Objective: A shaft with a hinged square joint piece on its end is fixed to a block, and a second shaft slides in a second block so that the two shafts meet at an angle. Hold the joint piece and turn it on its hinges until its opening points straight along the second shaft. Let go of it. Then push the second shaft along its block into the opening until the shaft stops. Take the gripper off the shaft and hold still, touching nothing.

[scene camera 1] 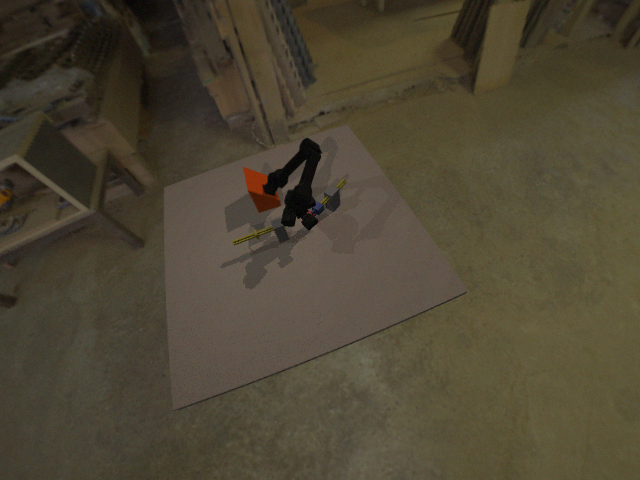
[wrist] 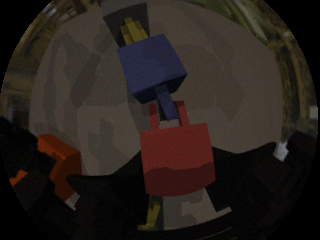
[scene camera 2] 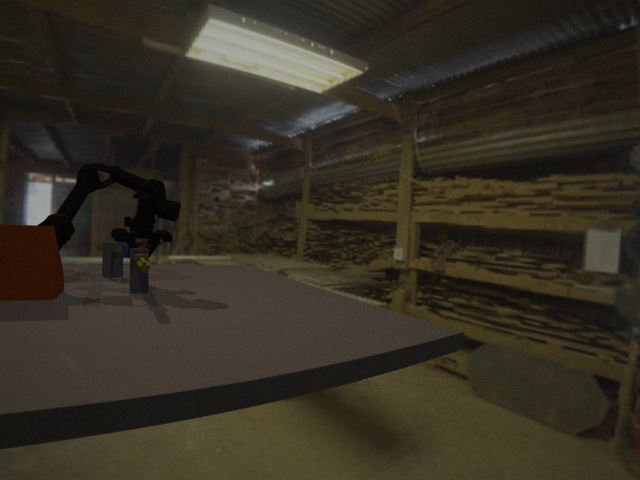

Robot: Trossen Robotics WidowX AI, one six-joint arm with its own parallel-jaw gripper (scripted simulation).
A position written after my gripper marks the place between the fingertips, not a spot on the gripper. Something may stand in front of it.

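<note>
My own gripper [scene camera 2: 139,260] is in sight, and I can see the same gripper [wrist: 168,143] again from the wrist. There is a red square joint piece [wrist: 176,161] as well.
</note>
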